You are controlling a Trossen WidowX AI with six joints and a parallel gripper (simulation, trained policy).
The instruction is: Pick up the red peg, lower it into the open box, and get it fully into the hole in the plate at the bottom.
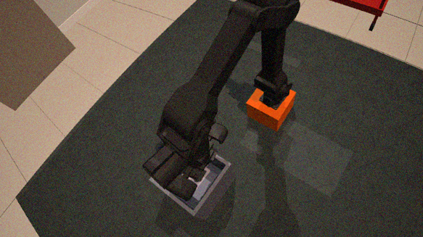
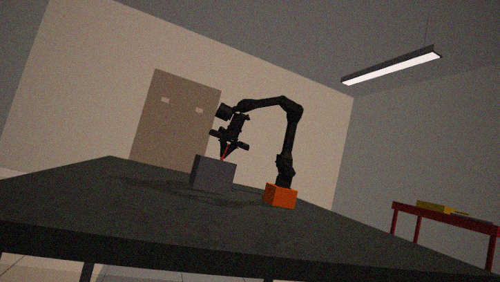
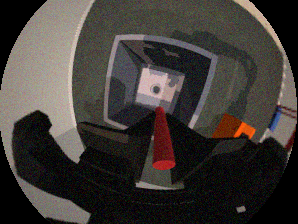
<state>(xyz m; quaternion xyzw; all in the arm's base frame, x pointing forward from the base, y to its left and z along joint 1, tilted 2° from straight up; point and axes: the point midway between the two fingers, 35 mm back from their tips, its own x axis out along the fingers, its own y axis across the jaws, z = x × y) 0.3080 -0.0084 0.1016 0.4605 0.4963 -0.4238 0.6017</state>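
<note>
My gripper tip is 20 mm short of the pale plate, 20 mm to the left of it and 100 mm above it. The rest, counted from my gripper tip: red peg: 20 mm above.
</note>
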